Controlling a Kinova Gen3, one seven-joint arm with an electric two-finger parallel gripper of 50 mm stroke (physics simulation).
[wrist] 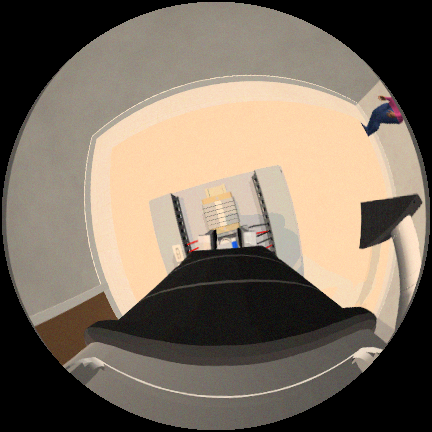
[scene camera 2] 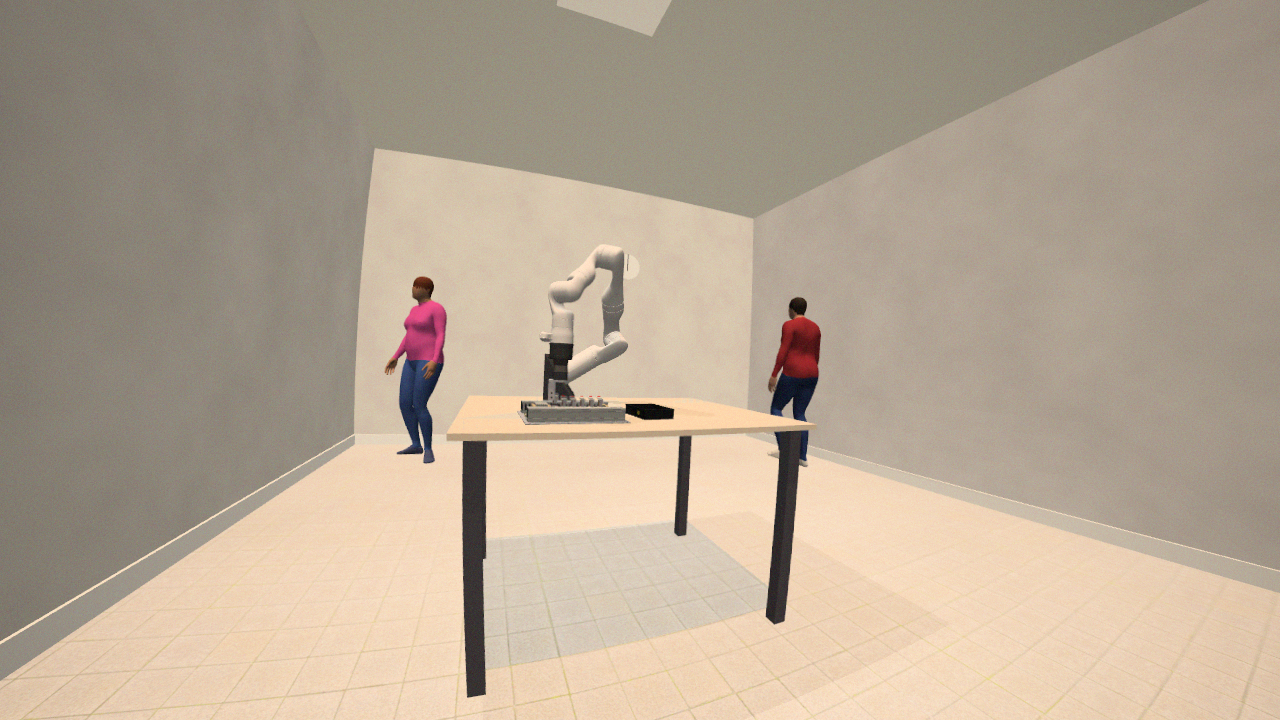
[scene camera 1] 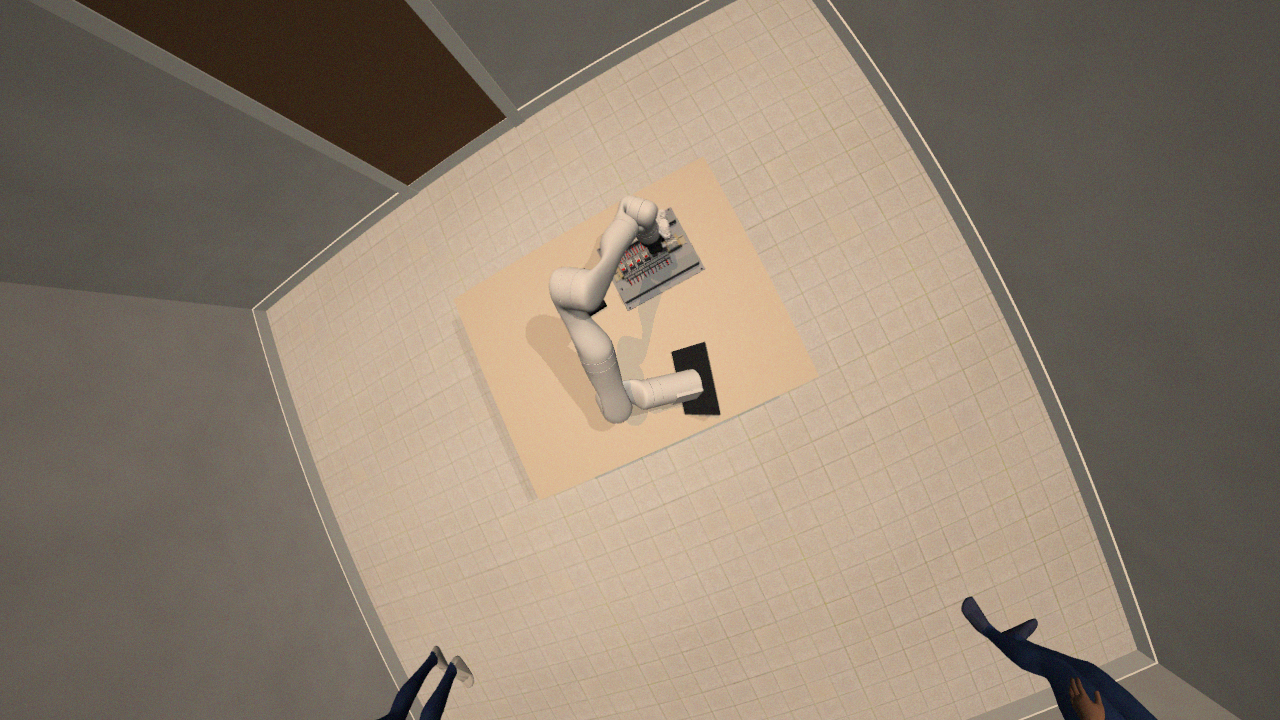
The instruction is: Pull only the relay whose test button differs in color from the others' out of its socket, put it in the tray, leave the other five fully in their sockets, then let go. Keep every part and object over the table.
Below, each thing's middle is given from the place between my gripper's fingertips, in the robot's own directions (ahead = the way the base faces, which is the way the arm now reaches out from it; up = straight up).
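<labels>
The grey panel [wrist: 241,185] is there in my scene, 60 mm below my hand and 70 mm to the left of it.
</labels>
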